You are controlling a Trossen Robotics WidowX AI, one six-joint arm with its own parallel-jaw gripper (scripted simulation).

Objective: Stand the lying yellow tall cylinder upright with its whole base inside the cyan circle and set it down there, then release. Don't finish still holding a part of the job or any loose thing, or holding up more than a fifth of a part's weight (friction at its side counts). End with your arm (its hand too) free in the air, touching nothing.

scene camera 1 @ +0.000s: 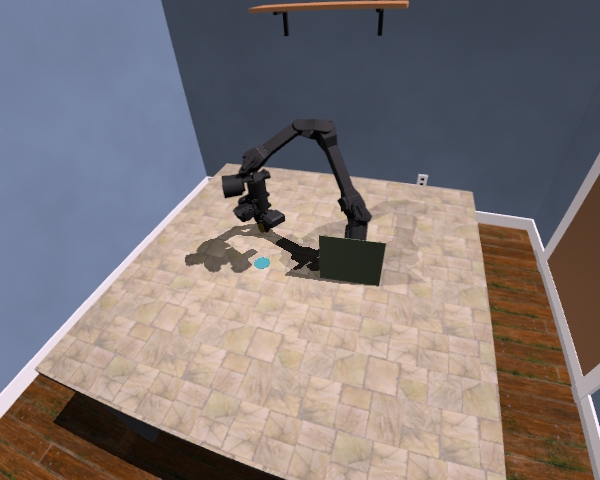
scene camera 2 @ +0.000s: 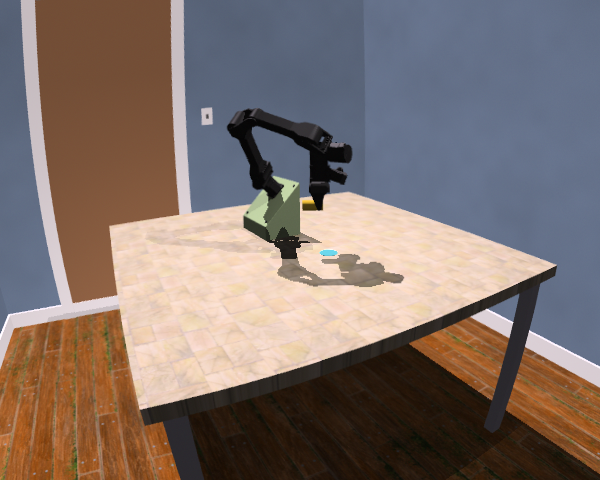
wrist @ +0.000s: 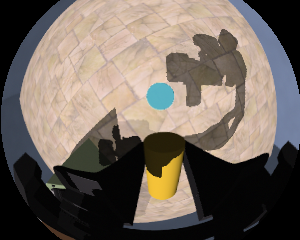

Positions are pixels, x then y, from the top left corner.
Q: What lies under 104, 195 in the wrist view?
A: My gripper.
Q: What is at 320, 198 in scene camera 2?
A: My gripper.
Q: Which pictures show my gripper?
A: Scene camera 1, scene camera 2 and the wrist view: all of them.
